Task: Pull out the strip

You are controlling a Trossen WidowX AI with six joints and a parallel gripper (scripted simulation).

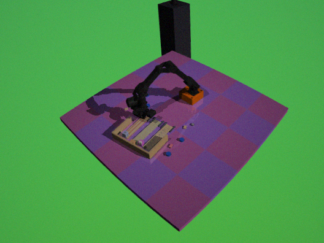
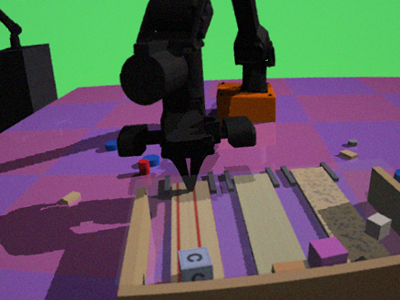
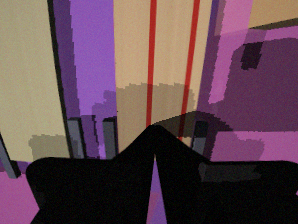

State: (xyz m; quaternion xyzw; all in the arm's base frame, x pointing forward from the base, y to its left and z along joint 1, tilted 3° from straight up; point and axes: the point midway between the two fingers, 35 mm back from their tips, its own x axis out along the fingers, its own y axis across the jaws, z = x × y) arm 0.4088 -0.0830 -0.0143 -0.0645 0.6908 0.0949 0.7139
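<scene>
Right now my gripper tip is 90 mm short of the red-lined strip and 20 mm to the right of it. The rest, counted from my gripper tip: grey cube (210 mm to the left, 190 mm ahead, 70 mm above).
</scene>
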